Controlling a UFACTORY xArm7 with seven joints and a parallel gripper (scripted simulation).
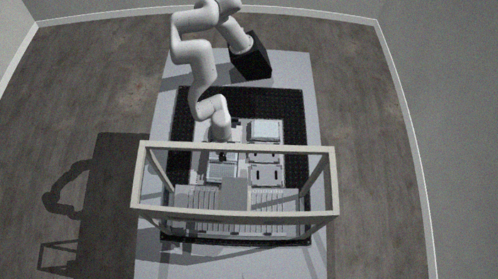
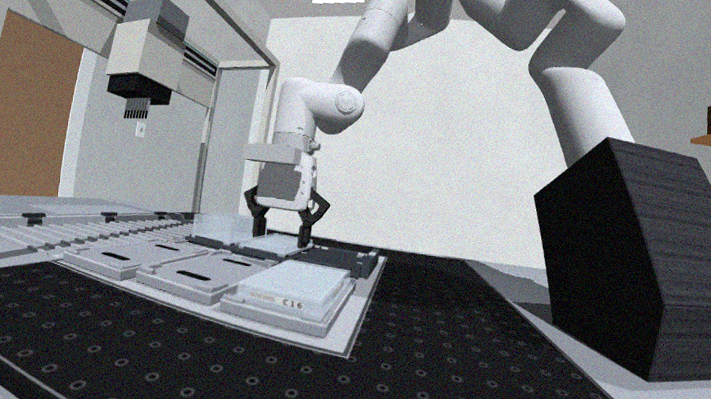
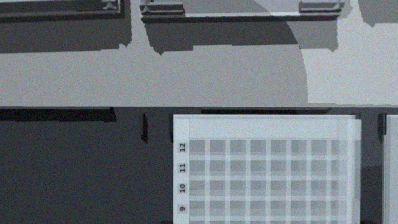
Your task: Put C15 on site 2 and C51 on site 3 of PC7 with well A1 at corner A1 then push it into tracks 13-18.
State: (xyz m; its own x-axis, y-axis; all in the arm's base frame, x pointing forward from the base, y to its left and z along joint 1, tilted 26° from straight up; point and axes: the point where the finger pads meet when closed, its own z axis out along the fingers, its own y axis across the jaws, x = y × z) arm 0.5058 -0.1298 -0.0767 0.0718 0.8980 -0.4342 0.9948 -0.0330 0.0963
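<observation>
My hand is 10 mm past the dark carrier PC7 and 10 mm above it. The rest, counted from my hand: nest S2: 180 mm to the left, 20 mm below; then deep-well block C51: 100 mm ahead, 10 mm to the right; then nest S3: 190 mm to the left, 110 mm ahead, 20 mm below.
</observation>
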